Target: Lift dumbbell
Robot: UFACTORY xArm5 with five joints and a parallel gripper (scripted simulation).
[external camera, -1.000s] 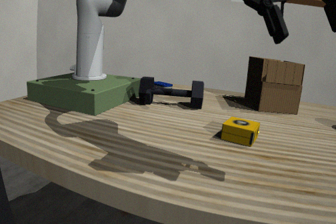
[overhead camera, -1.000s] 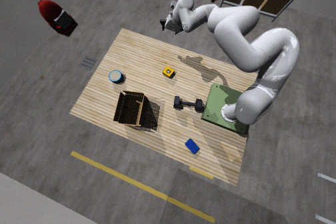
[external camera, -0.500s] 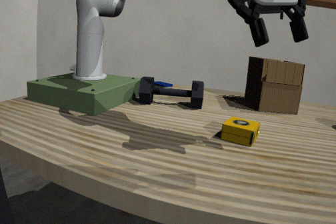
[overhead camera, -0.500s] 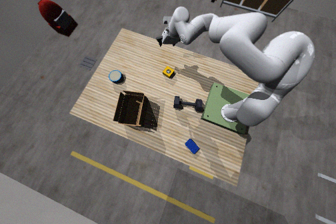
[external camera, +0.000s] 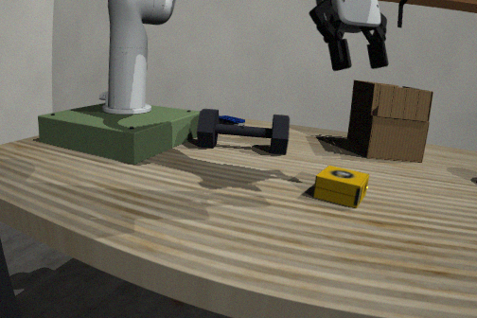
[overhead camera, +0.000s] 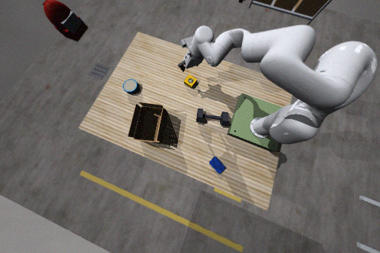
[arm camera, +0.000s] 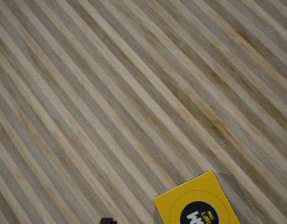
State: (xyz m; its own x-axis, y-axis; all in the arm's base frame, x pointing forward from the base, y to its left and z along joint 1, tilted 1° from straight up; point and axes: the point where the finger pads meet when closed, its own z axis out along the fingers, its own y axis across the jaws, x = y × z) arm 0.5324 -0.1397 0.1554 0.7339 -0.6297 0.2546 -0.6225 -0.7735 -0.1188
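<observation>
My gripper is now 240 mm past the dumbbell, 190 mm to the right of it and 170 mm above it. Also, from my hand: blue block (370 mm behind, 450 mm to the left, 200 mm below); brown crate (90 mm ahead, 390 mm to the left, 140 mm below).
</observation>
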